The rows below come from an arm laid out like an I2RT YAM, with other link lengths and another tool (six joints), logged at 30 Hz.
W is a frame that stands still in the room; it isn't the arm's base.
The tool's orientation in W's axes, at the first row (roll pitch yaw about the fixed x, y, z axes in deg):
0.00 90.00 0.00
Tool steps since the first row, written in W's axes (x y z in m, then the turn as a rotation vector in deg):
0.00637 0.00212 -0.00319 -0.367 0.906 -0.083
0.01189 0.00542 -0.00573 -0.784 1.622 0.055
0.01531 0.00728 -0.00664 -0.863 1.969 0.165
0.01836 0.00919 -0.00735 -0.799 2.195 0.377
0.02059 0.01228 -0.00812 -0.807 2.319 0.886
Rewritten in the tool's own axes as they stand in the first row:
0.00319 0.00212 0.00637 0.083 0.906 -0.367
0.00573 0.00542 0.01189 -0.055 1.622 -0.784
0.00664 0.00728 0.01531 -0.165 1.969 -0.863
0.00735 0.00919 0.01836 -0.377 2.195 -0.799
0.00812 0.01228 0.02059 -0.886 2.319 -0.807

